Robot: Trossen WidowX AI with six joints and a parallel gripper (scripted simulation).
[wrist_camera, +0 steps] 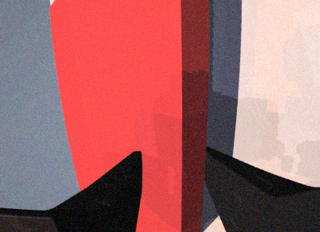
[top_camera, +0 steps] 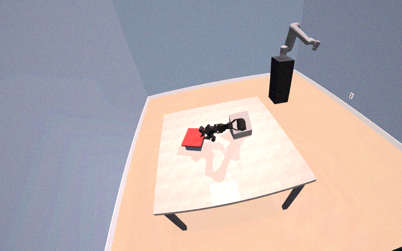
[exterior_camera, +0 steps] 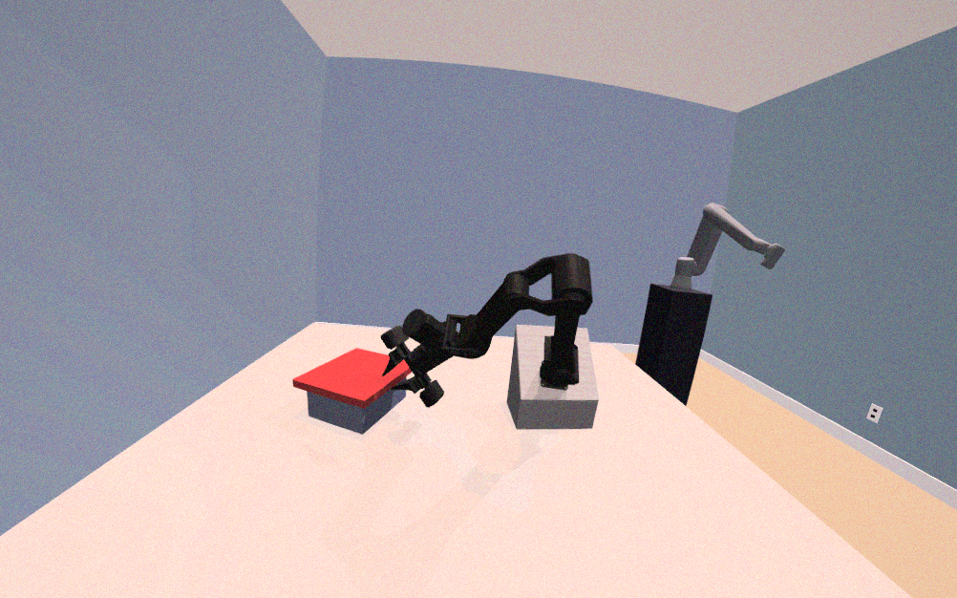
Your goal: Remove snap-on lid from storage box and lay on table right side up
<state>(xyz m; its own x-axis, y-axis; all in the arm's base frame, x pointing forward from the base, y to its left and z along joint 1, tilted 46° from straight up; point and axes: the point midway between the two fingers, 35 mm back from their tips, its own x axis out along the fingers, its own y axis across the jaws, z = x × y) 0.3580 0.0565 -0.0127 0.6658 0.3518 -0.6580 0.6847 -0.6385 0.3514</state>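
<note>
The red lid is 7 cm ahead of my gripper tip, 2 cm to the right of it and 1 cm above it. Also, from my gripper tip: storage box 7 cm ahead, 4 cm below, 2 cm to the right.
</note>
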